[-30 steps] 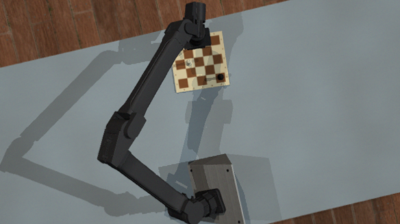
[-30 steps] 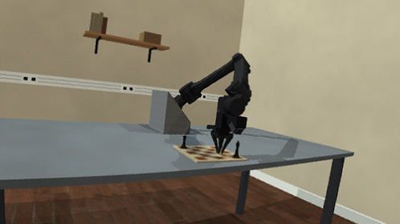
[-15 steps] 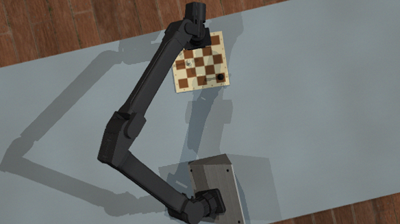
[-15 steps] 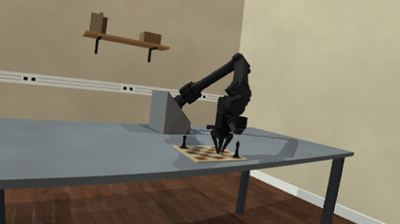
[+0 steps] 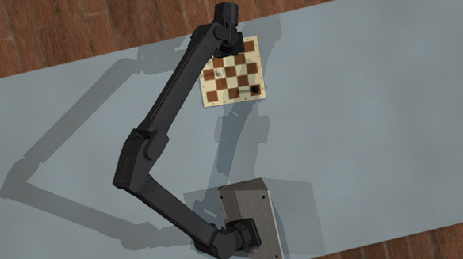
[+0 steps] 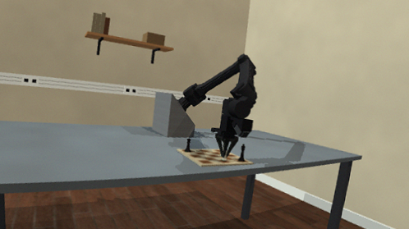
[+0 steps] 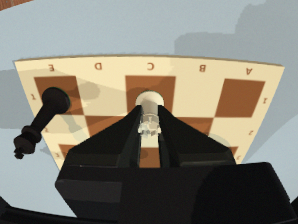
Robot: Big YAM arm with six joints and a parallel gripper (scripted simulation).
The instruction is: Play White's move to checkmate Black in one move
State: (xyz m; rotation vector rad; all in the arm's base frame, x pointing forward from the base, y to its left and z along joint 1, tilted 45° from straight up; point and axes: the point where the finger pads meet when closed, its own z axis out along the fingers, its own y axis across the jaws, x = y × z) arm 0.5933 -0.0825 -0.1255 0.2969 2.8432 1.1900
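My hand is right at the short white piece. Also, from my hand: black chess piece: 2 cm ahead, 8 cm to the left, 1 cm above; small chessboard: 7 cm behind, 1 cm to the left, 3 cm below; tall white piece: 6 cm behind, 5 cm to the left, 1 cm above.
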